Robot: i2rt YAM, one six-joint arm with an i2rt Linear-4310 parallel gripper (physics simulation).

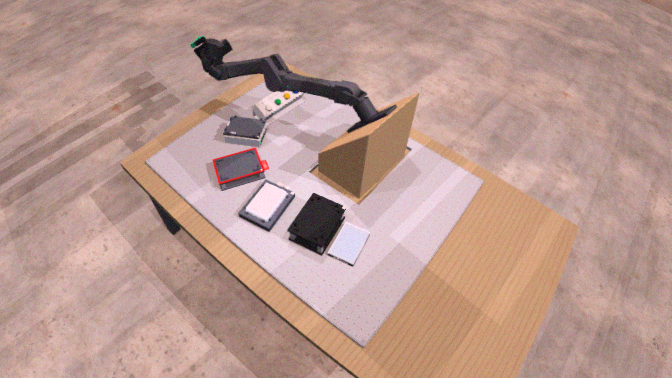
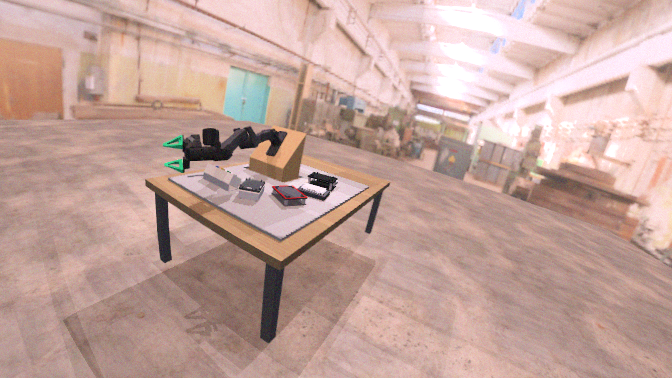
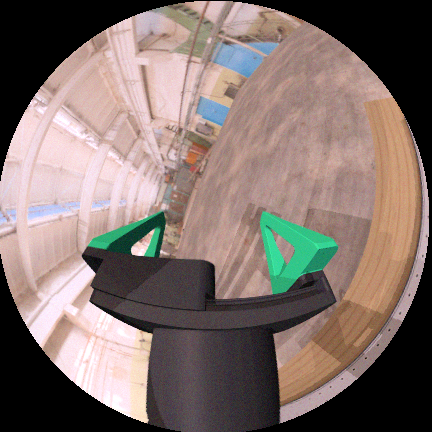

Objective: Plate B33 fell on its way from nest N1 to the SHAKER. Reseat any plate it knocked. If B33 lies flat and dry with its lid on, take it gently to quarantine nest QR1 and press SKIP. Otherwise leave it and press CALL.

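Seen in the pictures: gripper, fingertip midpoint: (image 1: 204, 45) (image 2: 163, 155) (image 3: 212, 216); arm's base at its link origin: (image 1: 371, 120) (image 2: 277, 143).
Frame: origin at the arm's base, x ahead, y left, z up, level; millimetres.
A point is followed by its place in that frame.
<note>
My gripper (image 1: 197, 42) @[x 25, y -827, z 15 mm] (image 2: 166, 154) @[x 25, y -827, z 15 mm] (image 3: 212, 216) @[x 25, y -827, z 15 mm] is open and empty, out beyond the table edge, above table height. A pale, flat rectangular piece (image 1: 349, 243) @[x 340, y 155, z -181 mm] lies on the mat beside a raised black nest (image 1: 318, 218) @[x 348, y 42, z -134 mm] (image 2: 323, 178) @[x 365, y 11, z -134 mm]; whether it is plate B33 or a lid, and whether it is dry, I cannot tell. A white-topped plate (image 1: 268, 202) @[x 387, y -133, z -154 mm] (image 2: 314, 189) @[x 396, y -166, z -157 mm] sits on a dark low nest. A red-rimmed nest (image 1: 239, 166) @[x 334, y -319, z -152 mm] (image 2: 289, 192) @[x 340, y -337, z -152 mm] has a dark top. A grey device (image 1: 245, 131) @[x 202, y -416, z -137 mm] (image 2: 251, 188) @[x 224, y -495, z -133 mm] has a dark top. The button panel (image 1: 270, 109) @[x 54, y -422, z -131 mm] (image 2: 220, 177) @[x 6, y -487, z -144 mm] carries coloured buttons. Labels are unreadable.
The arm's wooden wedge mount (image 1: 382, 150) @[x 62, y 84, z -41 mm] (image 2: 276, 162) @[x 79, y -93, z -96 mm] stands on the mat behind the nests. The arm reaches over the button panel side. The grey perforated mat (image 1: 350, 310) @[x 516, y 280, z -192 mm] (image 2: 270, 220) @[x 411, y -588, z -192 mm] lies on the wooden table (image 1: 500, 270) @[x 124, y 609, z -205 mm] (image 2: 220, 227) @[x 298, y -758, z -208 mm] (image 3: 395, 200) @[x -84, y -695, z -205 mm].
</note>
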